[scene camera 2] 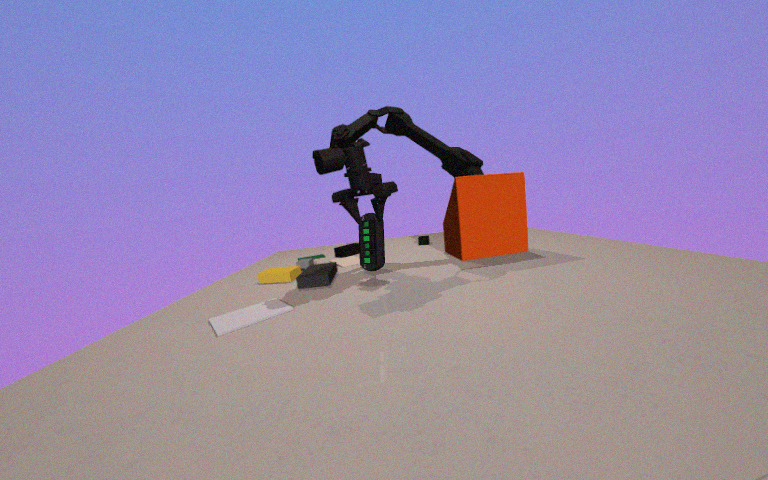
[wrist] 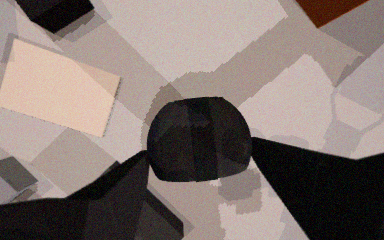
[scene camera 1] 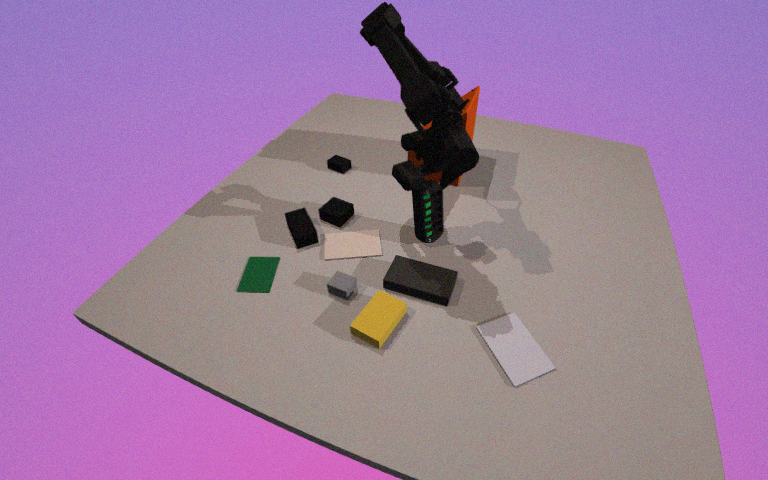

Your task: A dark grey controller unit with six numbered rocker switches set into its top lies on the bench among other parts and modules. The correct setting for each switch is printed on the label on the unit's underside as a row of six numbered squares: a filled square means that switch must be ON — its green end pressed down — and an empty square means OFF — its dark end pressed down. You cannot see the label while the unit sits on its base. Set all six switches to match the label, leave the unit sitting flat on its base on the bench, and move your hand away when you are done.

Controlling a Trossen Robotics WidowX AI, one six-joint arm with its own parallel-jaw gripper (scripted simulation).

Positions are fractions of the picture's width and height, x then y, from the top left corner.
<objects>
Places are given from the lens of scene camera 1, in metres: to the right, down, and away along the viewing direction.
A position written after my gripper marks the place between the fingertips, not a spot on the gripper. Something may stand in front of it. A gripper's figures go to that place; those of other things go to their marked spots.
my gripper (scene camera 1: 0.56, 0.40): 0.10, -0.10, 0.85
beige card (scene camera 1: 0.47, 0.51): -0.06, 0.01, 0.91
yellow block (scene camera 1: 0.49, 0.67): -0.02, 0.16, 0.71
green card (scene camera 1: 0.34, 0.58): -0.29, 0.08, 0.84
The marked spots on the beige card and the yellow block are 0.25 m apart.
</objects>
